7 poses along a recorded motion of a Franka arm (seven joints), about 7.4 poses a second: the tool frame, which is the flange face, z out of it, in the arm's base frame.
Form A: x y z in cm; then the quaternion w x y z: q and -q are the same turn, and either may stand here.
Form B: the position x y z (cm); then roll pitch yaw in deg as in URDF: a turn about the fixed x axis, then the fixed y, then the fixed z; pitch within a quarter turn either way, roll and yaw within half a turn. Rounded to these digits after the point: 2 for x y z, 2 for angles.
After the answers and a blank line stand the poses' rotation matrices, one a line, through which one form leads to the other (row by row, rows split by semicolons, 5 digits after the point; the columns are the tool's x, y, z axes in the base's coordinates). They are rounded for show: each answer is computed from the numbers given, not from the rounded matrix.
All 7 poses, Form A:
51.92 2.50 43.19 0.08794 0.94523 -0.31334 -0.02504
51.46 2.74 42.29 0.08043 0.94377 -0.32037 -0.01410
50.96 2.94 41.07 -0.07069 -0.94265 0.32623 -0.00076
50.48 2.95 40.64 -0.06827 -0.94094 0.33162 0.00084
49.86 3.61 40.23 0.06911 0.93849 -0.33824 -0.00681
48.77 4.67 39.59 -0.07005 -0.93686 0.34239 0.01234
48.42 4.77 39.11 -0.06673 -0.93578 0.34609 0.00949
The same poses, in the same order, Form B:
51.92 2.50 43.19 169.52 -0.45 -36.64
51.46 2.74 42.29 170.74 -1.43 -37.38
50.96 2.94 41.07 172.36 -2.73 -38.00
50.48 2.95 40.64 172.58 -2.50 -38.67
49.86 3.61 40.23 172.28 -1.95 -39.51
48.77 4.67 39.59 171.97 -1.42 -40.05
48.42 4.77 39.11 172.44 -1.63 -40.49

0.80238 -0.58795 -0.10245; -0.59676 -0.78817 -0.15055; 0.00777 0.18194 -0.98328
0.79433 -0.60244 -0.07815; -0.60698 -0.78179 -0.14278; 0.02492 0.16085 -0.98666
0.78715 -0.61514 -0.04469; -0.61493 -0.77716 -0.13377; 0.04755 0.13277 -0.99000
0.78006 -0.62395 -0.04686; -0.62418 -0.77074 -0.12792; 0.04370 0.12903 -0.99068
0.77109 -0.63393 -0.05953; -0.63582 -0.76163 -0.12511; 0.03397 0.13433 -0.99035
0.76523 -0.63982 -0.07109; -0.64327 -0.75572 -0.12280; 0.02485 0.13970 -0.98988
0.76026 -0.64646 -0.06395; -0.64899 -0.75154 -0.11832; 0.02843 0.13146 -0.99091

